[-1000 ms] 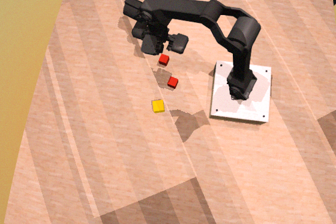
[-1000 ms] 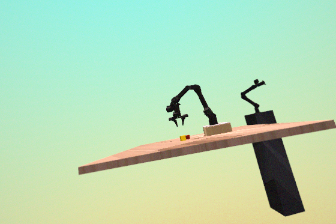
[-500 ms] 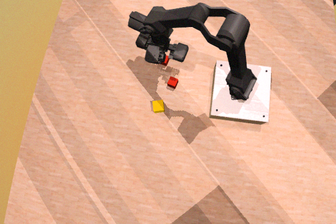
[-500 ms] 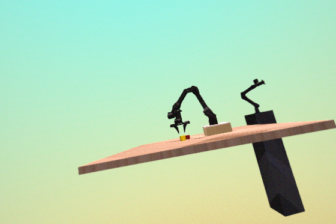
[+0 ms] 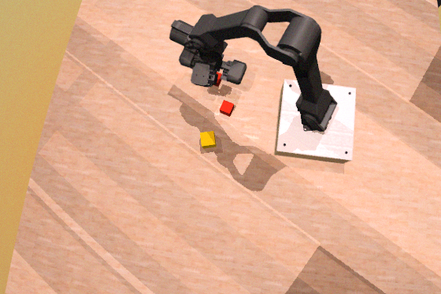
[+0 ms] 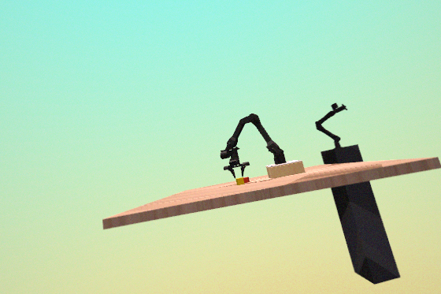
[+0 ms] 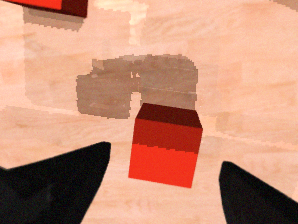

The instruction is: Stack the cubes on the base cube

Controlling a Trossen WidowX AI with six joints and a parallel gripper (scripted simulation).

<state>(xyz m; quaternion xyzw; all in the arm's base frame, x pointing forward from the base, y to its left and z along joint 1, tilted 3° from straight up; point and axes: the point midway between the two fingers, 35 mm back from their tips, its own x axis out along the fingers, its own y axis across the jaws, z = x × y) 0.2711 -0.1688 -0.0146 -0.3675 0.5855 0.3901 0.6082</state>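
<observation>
My gripper tip is 3 cm short of the yellow cube, 20 cm to the right of it and 2 cm above it.
</observation>
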